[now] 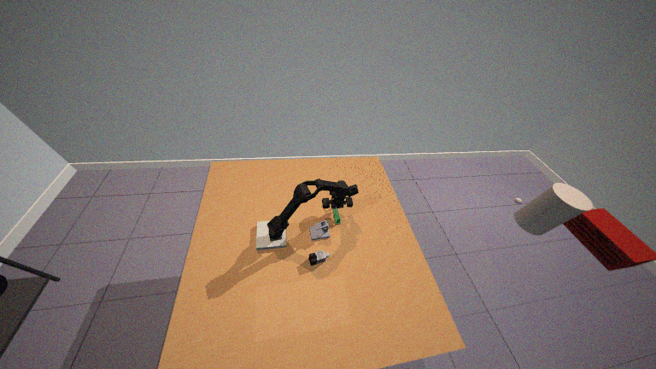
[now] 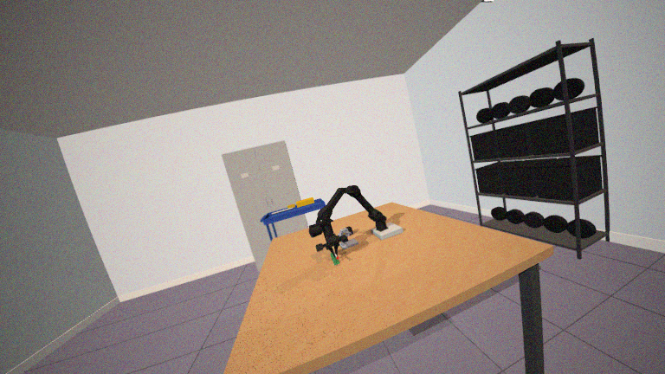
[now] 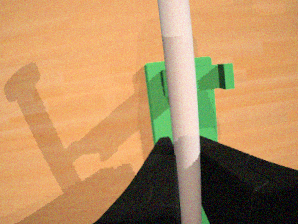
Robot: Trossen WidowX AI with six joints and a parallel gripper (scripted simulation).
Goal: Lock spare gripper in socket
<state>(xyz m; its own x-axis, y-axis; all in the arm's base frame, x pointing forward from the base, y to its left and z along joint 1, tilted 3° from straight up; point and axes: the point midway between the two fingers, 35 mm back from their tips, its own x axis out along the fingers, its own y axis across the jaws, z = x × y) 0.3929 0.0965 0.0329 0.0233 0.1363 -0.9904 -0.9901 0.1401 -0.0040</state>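
The green strip lies 30 mm to the right of my gripper tip. Round my gripper tip: spare gripper: 290 mm to the right, 180 mm behind; grey mount: 130 mm to the right, 130 mm behind, 30 mm above.
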